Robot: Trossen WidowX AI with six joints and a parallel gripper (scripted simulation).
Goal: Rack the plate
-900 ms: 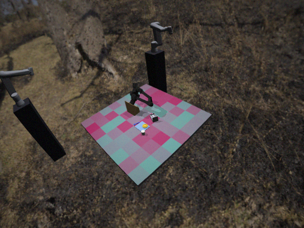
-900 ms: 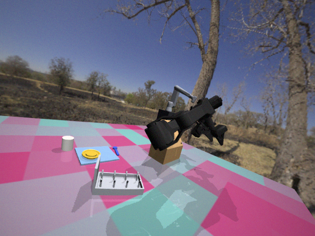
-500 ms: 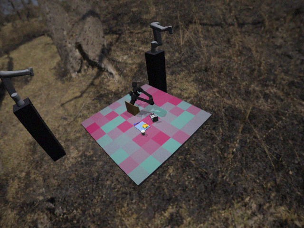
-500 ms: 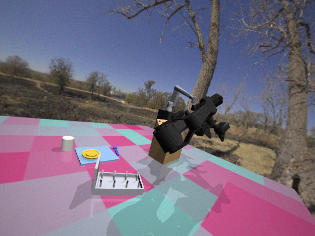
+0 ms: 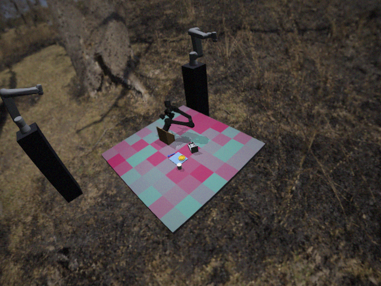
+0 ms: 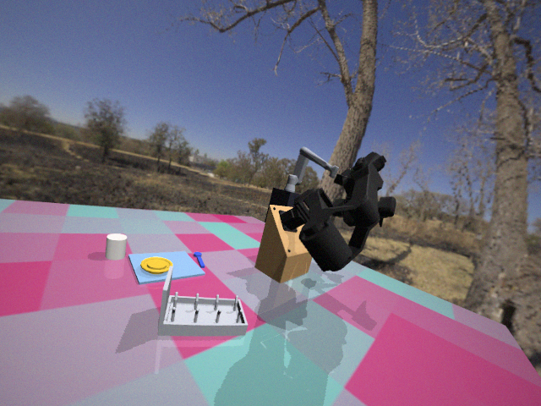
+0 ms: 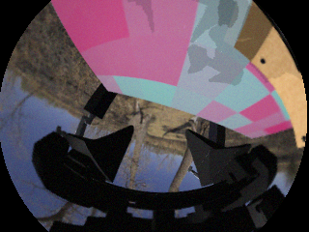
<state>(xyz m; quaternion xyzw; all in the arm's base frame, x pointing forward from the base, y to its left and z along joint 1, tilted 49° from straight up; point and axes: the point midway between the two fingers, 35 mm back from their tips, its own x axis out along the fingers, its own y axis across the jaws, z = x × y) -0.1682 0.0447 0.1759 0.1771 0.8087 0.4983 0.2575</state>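
My gripper tip is now 530 mm short of the yellow plate, 230 mm to the left of it and 180 mm above it. From my gripper tip the other things lie so: grey dish rack (500 mm ahead, 180 mm below, 50 mm to the right); light blue mat (500 mm ahead, 260 mm to the right, 200 mm below); small blue spoon (410 mm ahead, 280 mm to the right, 200 mm below).
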